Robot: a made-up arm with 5 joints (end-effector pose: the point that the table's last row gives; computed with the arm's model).
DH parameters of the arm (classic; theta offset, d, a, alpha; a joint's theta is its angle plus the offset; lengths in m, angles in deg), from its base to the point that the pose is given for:
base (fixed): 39.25 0 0.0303 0
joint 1: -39.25 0.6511 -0.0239 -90
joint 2: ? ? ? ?
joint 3: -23.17 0 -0.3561 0
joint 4: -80.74 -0.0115 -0.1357 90
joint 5: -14.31 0 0.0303 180
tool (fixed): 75.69 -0.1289 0 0
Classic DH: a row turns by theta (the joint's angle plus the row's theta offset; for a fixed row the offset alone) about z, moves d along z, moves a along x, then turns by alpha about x.
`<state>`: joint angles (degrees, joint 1 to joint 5).
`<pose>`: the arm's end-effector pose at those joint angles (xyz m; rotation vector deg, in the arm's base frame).
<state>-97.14 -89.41 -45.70 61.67 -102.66</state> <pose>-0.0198 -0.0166 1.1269 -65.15 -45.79 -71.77</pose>
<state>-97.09 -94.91 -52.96 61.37 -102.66</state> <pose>-0.0070 0.0862 1.1704 -76.34 -53.71 -66.67</pose>
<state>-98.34 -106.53 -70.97 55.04 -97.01</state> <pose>0.0356 0.3757 1.1831 -104.14 -79.40 -51.43</pose>
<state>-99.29 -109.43 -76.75 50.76 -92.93</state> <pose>0.0560 0.4686 1.1570 -112.18 -90.49 -44.03</pose>
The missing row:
joint 2: -76.09 0 0.319 0
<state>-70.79 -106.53 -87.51 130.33 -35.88</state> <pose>-0.1135 0.3065 1.0108 -11.13 -75.94 -109.53</pose>
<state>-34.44 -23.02 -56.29 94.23 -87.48</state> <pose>0.3181 -0.2328 0.7961 4.17 14.60 -36.75</pose>
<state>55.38 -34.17 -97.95 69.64 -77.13</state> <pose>0.2086 0.2137 1.2900 35.80 -52.83 38.14</pose>
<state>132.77 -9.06 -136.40 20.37 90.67</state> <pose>-0.1165 0.1440 1.4702 50.33 116.99 -26.86</pose>
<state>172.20 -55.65 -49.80 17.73 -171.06</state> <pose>-0.1959 0.0580 1.1986 -70.73 69.34 -82.71</pose>
